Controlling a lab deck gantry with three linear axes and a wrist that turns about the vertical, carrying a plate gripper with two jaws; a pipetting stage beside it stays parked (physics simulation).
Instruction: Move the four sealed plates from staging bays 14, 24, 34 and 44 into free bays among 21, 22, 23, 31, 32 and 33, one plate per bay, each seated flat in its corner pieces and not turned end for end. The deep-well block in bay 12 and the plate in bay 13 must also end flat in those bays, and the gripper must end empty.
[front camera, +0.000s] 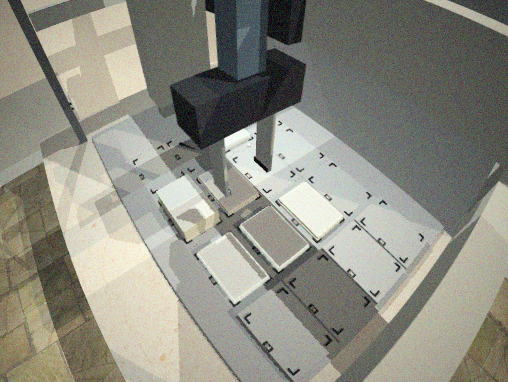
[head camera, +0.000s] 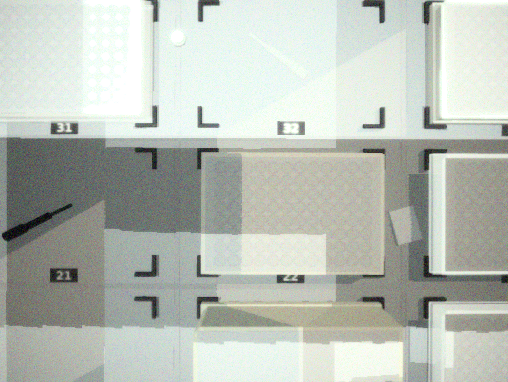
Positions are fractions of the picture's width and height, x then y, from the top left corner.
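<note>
There is my gripper (front camera: 0.48, 0.46). And I can see a small pale card (head camera: 0.80, 0.58) as well.
</note>
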